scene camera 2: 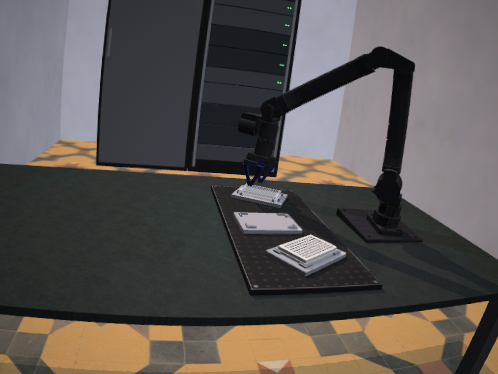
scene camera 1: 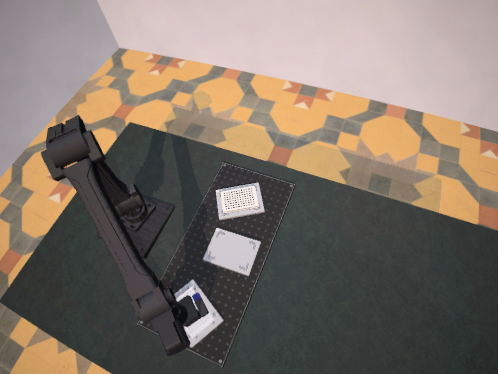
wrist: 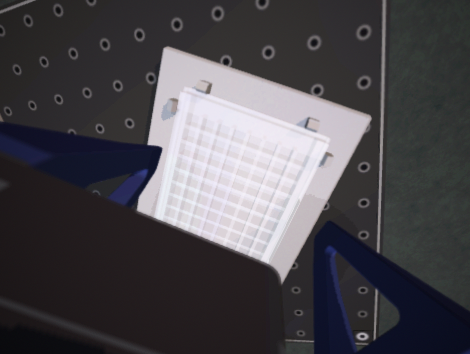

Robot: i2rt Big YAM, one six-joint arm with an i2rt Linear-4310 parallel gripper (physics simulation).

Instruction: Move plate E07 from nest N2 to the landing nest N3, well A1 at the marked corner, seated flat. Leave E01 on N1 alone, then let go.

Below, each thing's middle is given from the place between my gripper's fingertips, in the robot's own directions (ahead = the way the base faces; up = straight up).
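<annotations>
You'd find the clear well plate (wrist: pixel 233 175) 2 cm to the left of my hand, 2 cm behind it and 2 cm below it.
</annotations>
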